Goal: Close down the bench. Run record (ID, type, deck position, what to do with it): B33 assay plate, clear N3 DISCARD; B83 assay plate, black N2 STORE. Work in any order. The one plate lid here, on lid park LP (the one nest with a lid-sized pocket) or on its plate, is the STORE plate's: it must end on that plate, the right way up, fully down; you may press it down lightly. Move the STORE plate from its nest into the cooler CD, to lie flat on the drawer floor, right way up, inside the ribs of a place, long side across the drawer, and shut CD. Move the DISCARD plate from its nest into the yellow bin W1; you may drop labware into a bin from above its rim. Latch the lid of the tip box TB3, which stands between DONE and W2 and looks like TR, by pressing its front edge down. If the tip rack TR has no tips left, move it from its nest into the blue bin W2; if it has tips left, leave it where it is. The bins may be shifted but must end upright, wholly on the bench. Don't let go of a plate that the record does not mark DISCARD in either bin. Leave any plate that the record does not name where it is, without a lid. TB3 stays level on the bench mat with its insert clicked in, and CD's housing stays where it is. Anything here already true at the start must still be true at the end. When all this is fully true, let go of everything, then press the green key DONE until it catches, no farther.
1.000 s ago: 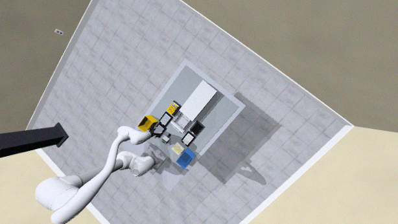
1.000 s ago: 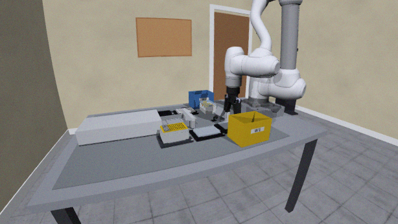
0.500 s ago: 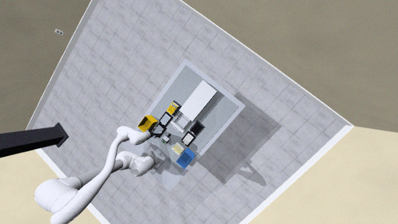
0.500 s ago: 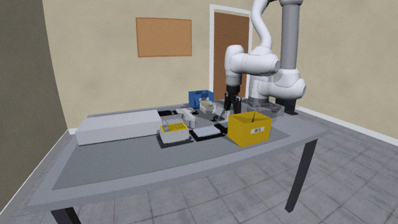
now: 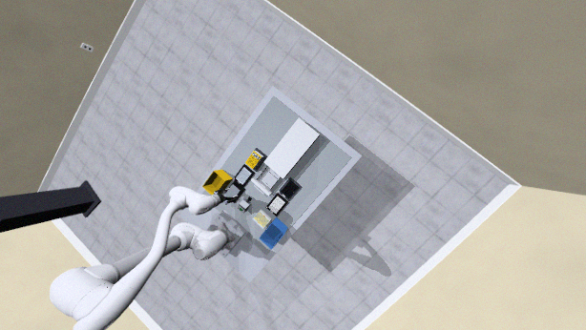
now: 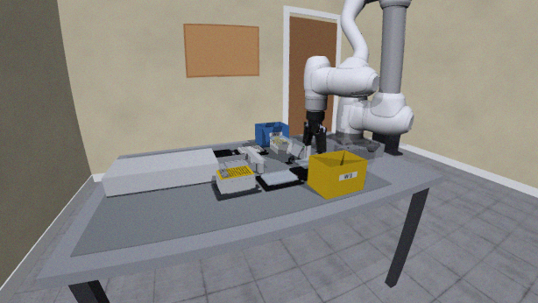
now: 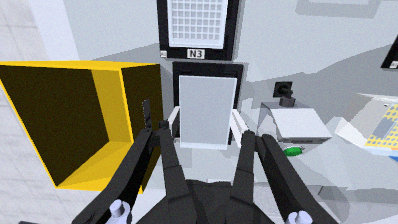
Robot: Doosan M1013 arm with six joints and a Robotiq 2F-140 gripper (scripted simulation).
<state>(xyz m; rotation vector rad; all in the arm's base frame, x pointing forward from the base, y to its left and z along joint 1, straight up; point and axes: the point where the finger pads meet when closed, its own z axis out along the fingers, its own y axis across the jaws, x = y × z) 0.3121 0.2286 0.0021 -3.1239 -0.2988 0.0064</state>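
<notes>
Now: hand 90 mm short of the N3 label, 60 mm above it and 40 mm to the right of it. Round my hand: yellow bin W1: 150 mm to the left, 40 mm behind, 30 mm below; see-through plate lid: 20 mm below; green key: 160 mm to the right, 20 mm behind, 10 mm below.
</notes>
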